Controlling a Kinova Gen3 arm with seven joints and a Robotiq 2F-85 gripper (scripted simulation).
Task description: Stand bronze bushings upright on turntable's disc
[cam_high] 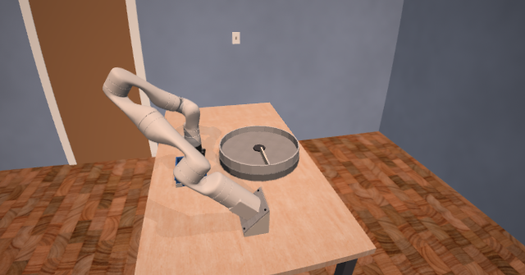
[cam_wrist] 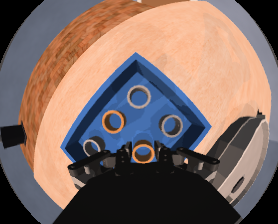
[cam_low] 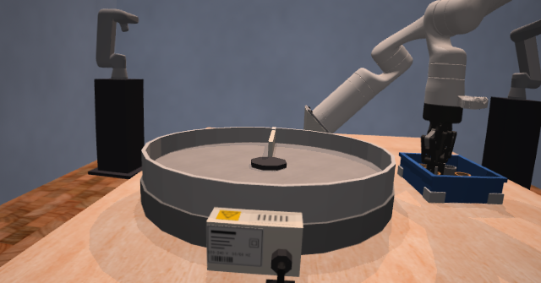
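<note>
The blue crate lies 30 mm to the left of my hand and 10 mm below it. Round my hand: grey turntable disc (110 mm ahead, 330 mm to the right, 20 mm above).
</note>
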